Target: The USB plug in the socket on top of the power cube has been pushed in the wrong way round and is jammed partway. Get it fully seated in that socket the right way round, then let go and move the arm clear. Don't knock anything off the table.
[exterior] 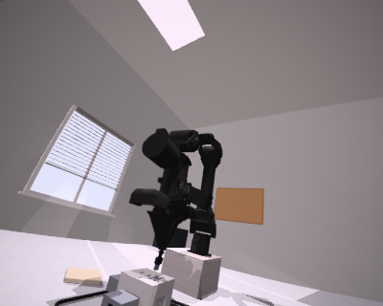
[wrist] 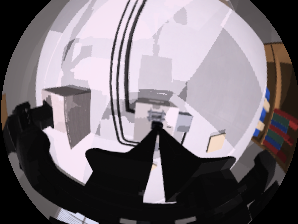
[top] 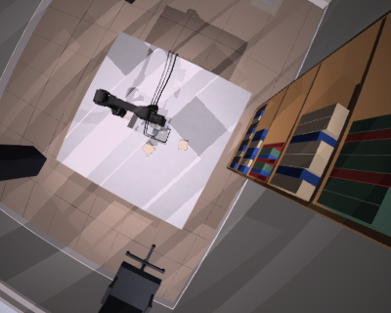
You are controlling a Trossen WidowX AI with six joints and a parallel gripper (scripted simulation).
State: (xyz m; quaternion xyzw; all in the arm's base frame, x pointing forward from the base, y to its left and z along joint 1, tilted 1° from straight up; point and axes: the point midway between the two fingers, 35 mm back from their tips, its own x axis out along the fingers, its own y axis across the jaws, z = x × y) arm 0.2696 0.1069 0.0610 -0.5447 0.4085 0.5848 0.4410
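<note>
My gripper tip is 20 mm above the black USB plug.
</note>
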